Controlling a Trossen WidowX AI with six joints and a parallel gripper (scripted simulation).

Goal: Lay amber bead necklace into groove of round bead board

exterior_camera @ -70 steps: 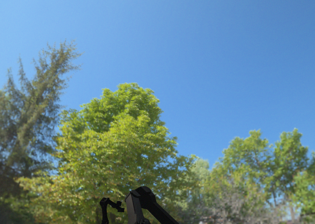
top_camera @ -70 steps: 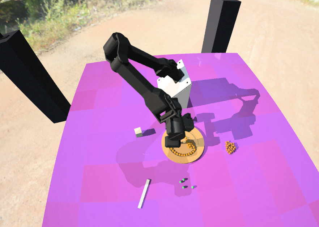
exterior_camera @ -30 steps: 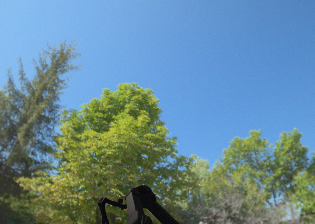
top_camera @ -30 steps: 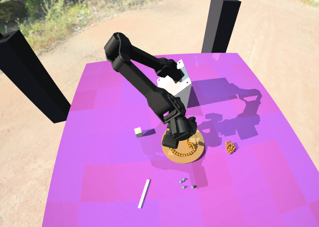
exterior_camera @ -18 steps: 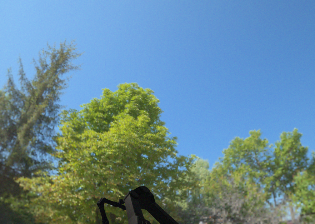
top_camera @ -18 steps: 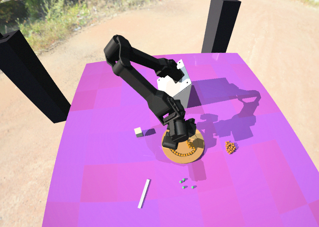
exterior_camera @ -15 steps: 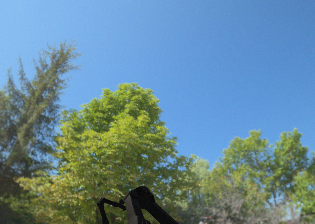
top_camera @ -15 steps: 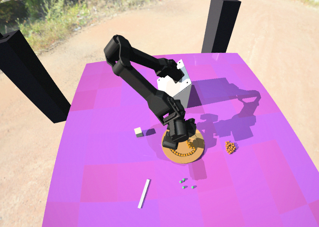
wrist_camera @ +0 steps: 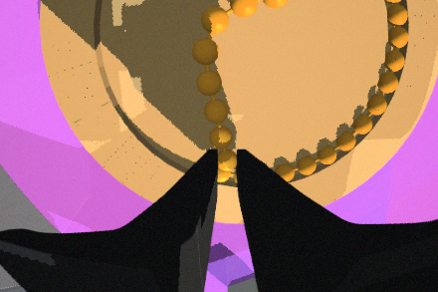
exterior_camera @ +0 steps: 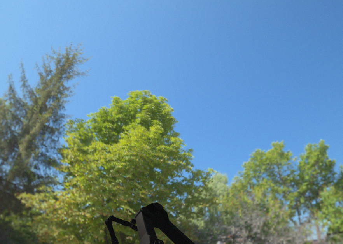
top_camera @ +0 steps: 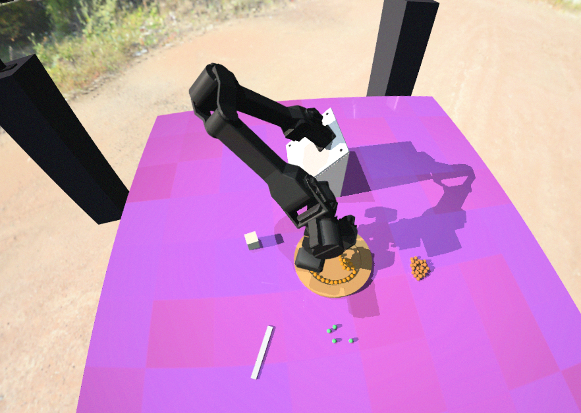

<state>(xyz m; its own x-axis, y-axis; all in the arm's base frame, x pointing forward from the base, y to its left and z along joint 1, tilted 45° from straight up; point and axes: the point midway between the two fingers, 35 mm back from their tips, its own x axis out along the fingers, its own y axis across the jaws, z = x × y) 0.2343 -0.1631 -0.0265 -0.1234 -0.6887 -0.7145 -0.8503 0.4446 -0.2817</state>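
Now: the round tan bead board 4 cm ahead of my gripper tip, 3 cm to the left of it and 1 cm below it. The rest, counted from my gripper tip: small cream cube: 6 cm behind, 16 cm to the right; white bar: 21 cm ahead, 19 cm to the right, 1 cm below.
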